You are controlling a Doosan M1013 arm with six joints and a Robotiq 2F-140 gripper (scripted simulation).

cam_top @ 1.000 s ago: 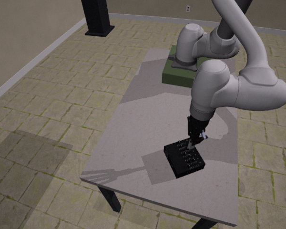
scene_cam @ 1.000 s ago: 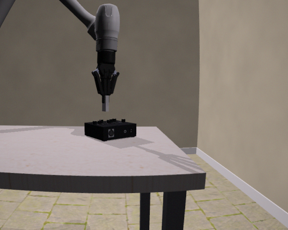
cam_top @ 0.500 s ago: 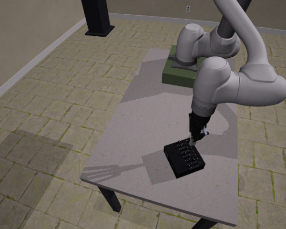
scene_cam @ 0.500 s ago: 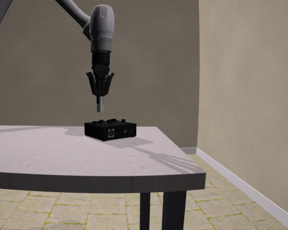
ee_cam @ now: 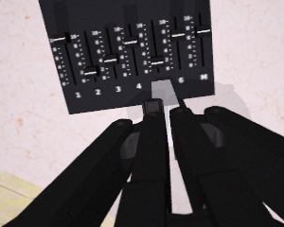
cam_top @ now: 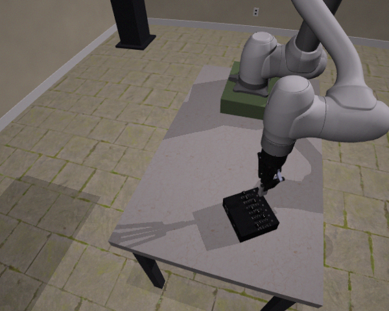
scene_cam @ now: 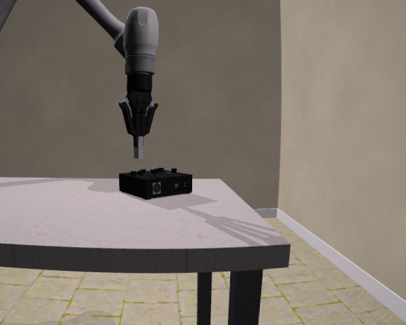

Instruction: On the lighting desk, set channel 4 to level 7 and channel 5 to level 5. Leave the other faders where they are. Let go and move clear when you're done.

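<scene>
Right now my hand is 70 mm above the channel 5 fader cap, 20 mm to the left of it and 10 mm short of it. From my hand the other things lie so: channel 6 fader cap (70 mm below, 50 mm to the right, 10 mm ahead); then channel 4 fader cap (70 mm below, 50 mm ahead, 20 mm to the right); then channel 3 fader cap (70 mm below, 60 mm ahead).
</scene>
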